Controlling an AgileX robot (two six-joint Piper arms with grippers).
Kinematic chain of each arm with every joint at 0, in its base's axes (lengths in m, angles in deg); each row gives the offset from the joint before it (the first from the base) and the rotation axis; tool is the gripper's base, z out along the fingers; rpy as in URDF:
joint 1: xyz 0 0 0.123 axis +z
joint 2: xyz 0 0 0 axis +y
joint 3: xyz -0.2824 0 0.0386 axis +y
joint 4: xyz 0.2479 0 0.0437 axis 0.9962 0 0.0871
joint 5: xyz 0 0 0 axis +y
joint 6: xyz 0.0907 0 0.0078 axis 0.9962 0 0.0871
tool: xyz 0 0 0 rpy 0 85 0
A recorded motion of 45 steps. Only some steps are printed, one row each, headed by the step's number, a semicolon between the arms.
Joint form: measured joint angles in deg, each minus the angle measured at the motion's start. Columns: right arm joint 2, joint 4, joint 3, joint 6, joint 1, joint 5; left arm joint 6, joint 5, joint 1, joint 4, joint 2, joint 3.
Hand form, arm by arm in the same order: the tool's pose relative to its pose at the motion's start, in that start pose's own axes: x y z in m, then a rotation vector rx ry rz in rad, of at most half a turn. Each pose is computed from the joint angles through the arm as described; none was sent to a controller.
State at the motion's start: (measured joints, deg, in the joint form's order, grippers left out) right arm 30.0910 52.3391 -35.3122 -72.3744 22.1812 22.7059; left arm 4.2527 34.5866 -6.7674 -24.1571 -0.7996 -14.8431
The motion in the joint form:
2: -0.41 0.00 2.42 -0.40 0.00 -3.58; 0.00 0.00 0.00 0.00 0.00 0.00
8: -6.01 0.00 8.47 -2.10 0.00 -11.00; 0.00 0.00 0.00 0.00 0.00 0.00
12: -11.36 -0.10 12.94 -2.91 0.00 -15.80; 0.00 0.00 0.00 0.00 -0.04 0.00
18: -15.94 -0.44 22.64 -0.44 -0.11 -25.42; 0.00 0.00 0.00 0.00 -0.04 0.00
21: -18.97 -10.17 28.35 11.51 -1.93 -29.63; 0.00 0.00 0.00 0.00 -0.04 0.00
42: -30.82 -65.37 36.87 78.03 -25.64 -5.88; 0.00 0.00 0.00 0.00 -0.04 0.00
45: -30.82 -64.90 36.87 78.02 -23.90 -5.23; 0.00 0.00 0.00 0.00 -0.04 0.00
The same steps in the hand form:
2: 0.0107 -0.0009 0.0015 0.0469 0.0125 0.0029; 0.0000 0.0000 0.0000 0.0000 0.0000 0.0000
8: 0.0302 0.0018 -0.0126 0.1681 -0.0161 -0.0265; 0.0000 0.0000 0.0000 0.0000 0.0000 0.0000
12: 0.0442 0.0054 -0.0262 0.2547 -0.0514 -0.0466; 0.0000 0.0000 -0.0001 0.0002 -0.0007 0.0002
18: 0.0870 0.0111 -0.0316 0.3841 -0.0219 0.0009; 0.0000 0.0000 -0.0001 0.0002 -0.0007 0.0002
21: 0.1120 0.0157 -0.0360 0.4592 -0.0159 0.0372; 0.0000 0.0000 -0.0001 0.0002 -0.0007 0.0002
42: 0.1844 0.0319 -0.0601 0.7623 0.3363 0.3360; 0.0000 0.0000 -0.0001 0.0002 -0.0007 0.0002
45: 0.1848 0.0334 -0.0589 0.7312 0.3373 0.3444; 0.0000 0.0000 -0.0001 0.0002 -0.0007 0.0002

